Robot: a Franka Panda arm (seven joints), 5 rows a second.
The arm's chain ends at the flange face. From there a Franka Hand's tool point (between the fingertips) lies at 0.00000 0.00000 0.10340 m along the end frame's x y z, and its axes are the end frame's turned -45 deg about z.
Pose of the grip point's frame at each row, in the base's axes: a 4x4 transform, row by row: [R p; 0 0 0 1], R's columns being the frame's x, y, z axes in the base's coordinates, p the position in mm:
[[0.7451 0.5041 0.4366 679.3], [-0.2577 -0.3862 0.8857 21.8], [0.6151 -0.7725 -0.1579 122.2], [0 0 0 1]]
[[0.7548 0.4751 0.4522 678.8], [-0.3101 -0.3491 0.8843 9.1], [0.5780 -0.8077 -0.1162 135.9], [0 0 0 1]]
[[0.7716 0.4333 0.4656 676.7], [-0.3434 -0.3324 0.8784 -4.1], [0.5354 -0.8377 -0.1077 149.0], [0 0 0 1]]
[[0.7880 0.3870 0.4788 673.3], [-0.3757 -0.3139 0.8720 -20.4], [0.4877 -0.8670 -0.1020 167.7], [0 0 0 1]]
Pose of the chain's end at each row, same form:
[[0.8833 -0.1704 0.4366 634.2], [-0.4553 -0.0909 0.8857 -69.8], [-0.1113 -0.9812 -0.1579 138.5], [0 0 0 1]]
[[0.8697 -0.1978 0.4522 632.0], [-0.4661 -0.0276 0.8843 -82.3], [-0.1624 -0.9798 -0.1162 147.9], [0 0 0 1]]
[[0.8520 -0.2392 0.4656 628.6], [-0.4779 0.0078 0.8784 -94.9], [-0.2138 -0.9709 -0.1077 160.1], [0 0 0 1]]
[[0.8309 -0.2835 0.4788 623.8], [-0.4876 0.0437 0.8720 -110.6], [-0.2682 -0.9579 -0.1020 178.2], [0 0 0 1]]

